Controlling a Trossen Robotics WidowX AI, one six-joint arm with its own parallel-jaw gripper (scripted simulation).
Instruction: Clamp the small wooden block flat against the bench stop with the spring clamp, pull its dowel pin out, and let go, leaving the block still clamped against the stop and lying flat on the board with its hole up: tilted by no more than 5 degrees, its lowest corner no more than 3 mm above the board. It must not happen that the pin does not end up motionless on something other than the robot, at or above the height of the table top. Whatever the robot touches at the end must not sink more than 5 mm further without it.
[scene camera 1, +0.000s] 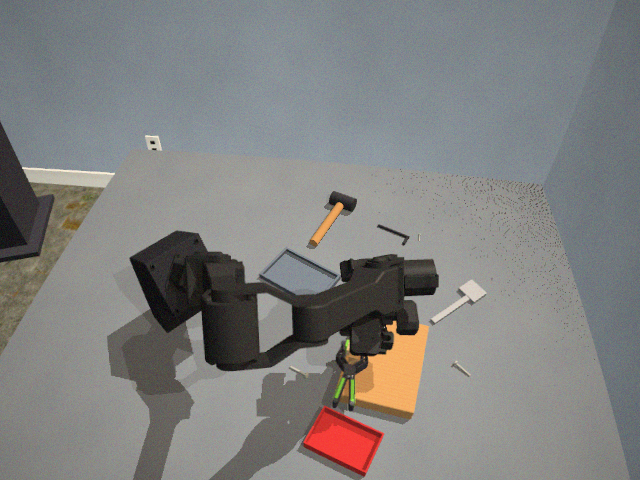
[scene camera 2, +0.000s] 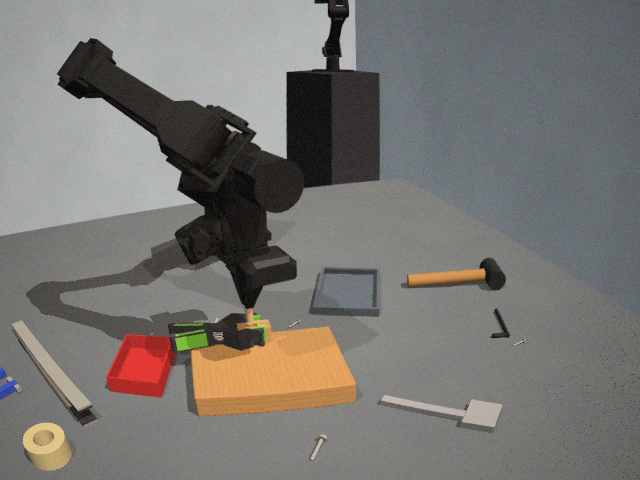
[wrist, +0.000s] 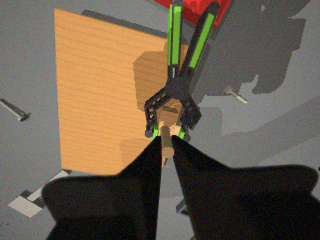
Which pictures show the flat bar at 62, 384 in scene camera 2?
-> Scene camera 2 only.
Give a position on a grey paddle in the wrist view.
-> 28, 204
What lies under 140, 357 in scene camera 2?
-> A red tray.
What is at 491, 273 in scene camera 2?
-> A mallet.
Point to a wooden board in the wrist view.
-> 106, 72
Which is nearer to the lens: the grey paddle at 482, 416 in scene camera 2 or the grey tray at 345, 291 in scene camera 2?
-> The grey paddle.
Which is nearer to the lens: the mallet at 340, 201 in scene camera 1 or the grey tray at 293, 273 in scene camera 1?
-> The grey tray.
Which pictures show my gripper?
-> Scene camera 1, scene camera 2 and the wrist view: all of them.
